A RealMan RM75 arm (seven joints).
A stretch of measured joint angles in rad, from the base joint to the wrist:
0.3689, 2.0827, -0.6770, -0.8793, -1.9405, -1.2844, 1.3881
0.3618, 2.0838, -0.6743, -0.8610, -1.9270, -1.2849, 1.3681
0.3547, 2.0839, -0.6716, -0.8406, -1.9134, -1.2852, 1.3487
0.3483, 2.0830, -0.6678, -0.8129, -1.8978, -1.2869, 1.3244
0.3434, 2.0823, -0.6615, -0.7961, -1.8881, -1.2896, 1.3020
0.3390, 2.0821, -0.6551, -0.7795, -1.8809, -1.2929, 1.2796
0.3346, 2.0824, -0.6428, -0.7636, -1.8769, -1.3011, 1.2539
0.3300, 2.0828, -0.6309, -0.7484, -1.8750, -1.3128, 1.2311
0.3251, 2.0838, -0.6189, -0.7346, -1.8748, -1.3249, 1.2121
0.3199, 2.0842, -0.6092, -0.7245, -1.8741, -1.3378, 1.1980
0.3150, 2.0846, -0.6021, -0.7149, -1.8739, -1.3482, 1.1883
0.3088, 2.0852, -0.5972, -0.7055, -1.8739, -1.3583, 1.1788
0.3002, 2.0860, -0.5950, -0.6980, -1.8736, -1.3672, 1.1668
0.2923, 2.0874, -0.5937, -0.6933, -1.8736, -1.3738, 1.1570
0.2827, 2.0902, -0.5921, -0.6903, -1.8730, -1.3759, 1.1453
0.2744, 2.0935, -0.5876, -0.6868, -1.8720, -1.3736, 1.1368
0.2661, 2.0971, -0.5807, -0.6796, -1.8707, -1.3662, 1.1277
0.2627, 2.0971, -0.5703, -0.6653, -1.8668, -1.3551, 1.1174
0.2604, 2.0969, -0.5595, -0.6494, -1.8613, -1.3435, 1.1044
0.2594, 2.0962, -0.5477, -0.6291, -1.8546, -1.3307, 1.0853
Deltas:
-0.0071, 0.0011, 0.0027, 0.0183, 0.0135, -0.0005, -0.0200
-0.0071, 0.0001, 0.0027, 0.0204, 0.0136, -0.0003, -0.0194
-0.0064, -0.0009, 0.0038, 0.0277, 0.0156, -0.0017, -0.0243
-0.0049, -0.0007, 0.0063, 0.0168, 0.0097, -0.0027, -0.0224
-0.0044, -0.0002, 0.0064, 0.0166, 0.0072, -0.0033, -0.0224
-0.0044, 0.0003, 0.0123, 0.0159, 0.0040, -0.0082, -0.0257
-0.0046, 0.0004, 0.0119, 0.0152, 0.0019, -0.0117, -0.0228
-0.0049, 0.0010, 0.0120, 0.0138, 0.0002, -0.0121, -0.0190
-0.0052, 0.0004, 0.0097, 0.0101, 0.0007, -0.0129, -0.0141
-0.0049, 0.0004, 0.0071, 0.0096, 0.0002, -0.0104, -0.0097
-0.0062, 0.0006, 0.0049, 0.0094, 0.0000, -0.0101, -0.0095
-0.0086, 0.0008, 0.0022, 0.0075, 0.0003, -0.0089, -0.0120
-0.0079, 0.0014, 0.0013, 0.0047, 0.0000, -0.0066, -0.0098
-0.0096, 0.0028, 0.0016, 0.0030, 0.0006, -0.0021, -0.0117
-0.0083, 0.0033, 0.0045, 0.0035, 0.0010, 0.0023, -0.0085
-0.0083, 0.0036, 0.0069, 0.0072, 0.0013, 0.0074, -0.0091
-0.0034, 0.0000, 0.0104, 0.0143, 0.0039, 0.0111, -0.0103
-0.0023, -0.0002, 0.0108, 0.0159, 0.0055, 0.0116, -0.0130
-0.0010, -0.0007, 0.0118, 0.0203, 0.0067, 0.0128, -0.0191

